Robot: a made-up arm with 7 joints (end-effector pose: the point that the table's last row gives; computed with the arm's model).
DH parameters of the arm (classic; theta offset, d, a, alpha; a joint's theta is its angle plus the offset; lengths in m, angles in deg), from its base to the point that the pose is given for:
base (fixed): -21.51 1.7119 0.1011 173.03
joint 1: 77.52 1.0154 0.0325 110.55
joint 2: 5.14 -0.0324 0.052 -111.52
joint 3: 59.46 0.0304 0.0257 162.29
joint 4: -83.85 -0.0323 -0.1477 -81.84
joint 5: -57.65 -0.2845 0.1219 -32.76
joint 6: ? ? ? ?
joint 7: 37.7 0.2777 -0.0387 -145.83
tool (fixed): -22.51 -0.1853 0 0
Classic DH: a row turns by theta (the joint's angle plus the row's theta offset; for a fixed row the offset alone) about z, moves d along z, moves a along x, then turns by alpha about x.
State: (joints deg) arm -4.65 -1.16 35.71 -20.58 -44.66 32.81 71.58
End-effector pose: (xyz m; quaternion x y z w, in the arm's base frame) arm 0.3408 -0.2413 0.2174 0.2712 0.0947 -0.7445 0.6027
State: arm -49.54 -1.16 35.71 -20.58 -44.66 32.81 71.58
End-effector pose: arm 0.2734 -0.0112 0.1943 0.1929 0.2289 -0.4697 0.8305
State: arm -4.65 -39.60 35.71 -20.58 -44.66 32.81 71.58
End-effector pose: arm 0.2815 -0.5766 0.3600 0.0694 -0.1645 -0.7980 0.5756
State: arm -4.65 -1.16 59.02 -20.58 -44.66 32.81 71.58
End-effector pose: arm 0.3183 -0.3828 0.2254 0.2848 0.0237 -0.8490 0.4443
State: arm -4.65 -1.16 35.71 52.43 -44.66 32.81 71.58
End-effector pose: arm 0.2053 0.1763 0.3294 0.2808 0.1455 -0.2099 0.9252
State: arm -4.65 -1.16 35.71 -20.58 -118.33 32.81 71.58
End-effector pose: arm 0.4792 -0.1881 0.6535 0.7101 0.3187 -0.5786 0.2437
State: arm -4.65 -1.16 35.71 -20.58 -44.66 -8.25 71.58
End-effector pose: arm 0.5920 -0.2129 0.4798 0.5703 0.0357 -0.7035 0.4226
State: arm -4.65 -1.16 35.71 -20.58 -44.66 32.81 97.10
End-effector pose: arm 0.3588 -0.2819 0.1966 0.1905 0.0375 -0.8718 0.4497
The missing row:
joint 6: 72.88 -0.0738 0.179 -90
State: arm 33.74 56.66 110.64 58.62 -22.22 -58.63 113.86
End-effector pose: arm 0.5046 -0.5858 0.9698 -0.8373 -0.1053 0.4727 0.2537
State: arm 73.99 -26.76 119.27 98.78 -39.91 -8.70 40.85
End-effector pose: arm 0.2790 -0.6230 0.5350 0.1990 -0.3429 -0.7363 0.5484
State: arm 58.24 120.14 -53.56 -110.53 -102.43 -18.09 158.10
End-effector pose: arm 0.6459 -0.3766 0.8904 -0.2243 -0.9495 0.1207 0.1835
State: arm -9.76 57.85 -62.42 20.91 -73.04 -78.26 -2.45
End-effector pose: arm -0.0565 -0.2611 1.3025 -0.5729 -0.6636 -0.3308 0.3492
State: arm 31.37 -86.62 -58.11 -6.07 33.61 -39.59 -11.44
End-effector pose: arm -0.3328 -0.3252 0.2103 0.0402 0.6282 0.1044 0.7700
